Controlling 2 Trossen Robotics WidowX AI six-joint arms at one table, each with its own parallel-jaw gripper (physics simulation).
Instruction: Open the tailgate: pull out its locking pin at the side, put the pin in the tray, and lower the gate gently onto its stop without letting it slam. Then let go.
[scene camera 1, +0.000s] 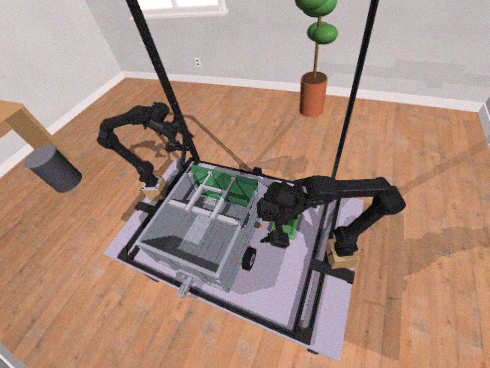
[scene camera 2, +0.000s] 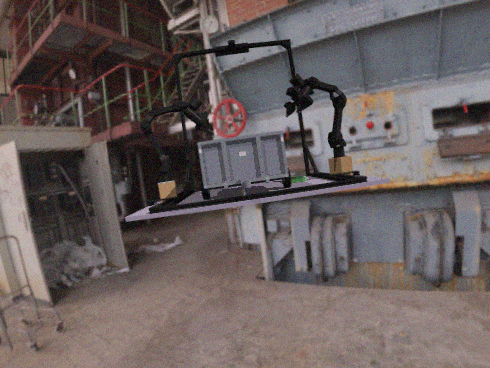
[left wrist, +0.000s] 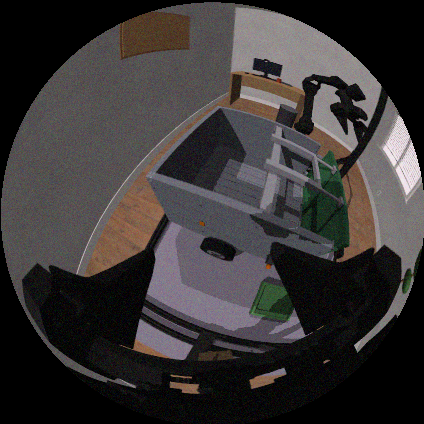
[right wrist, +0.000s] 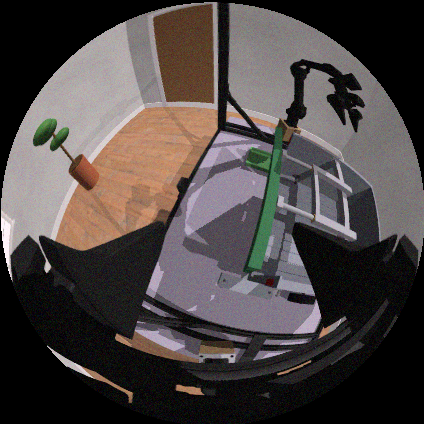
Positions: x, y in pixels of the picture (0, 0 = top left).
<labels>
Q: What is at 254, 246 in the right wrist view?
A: A green tailgate.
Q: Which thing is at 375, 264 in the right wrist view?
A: My right gripper.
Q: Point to a grey truck bed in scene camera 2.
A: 242, 160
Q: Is my left gripper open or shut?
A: Open.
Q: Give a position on a green tailgate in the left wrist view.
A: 319, 214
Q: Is my right gripper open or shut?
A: Open.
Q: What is my left gripper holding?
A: Nothing.
</labels>
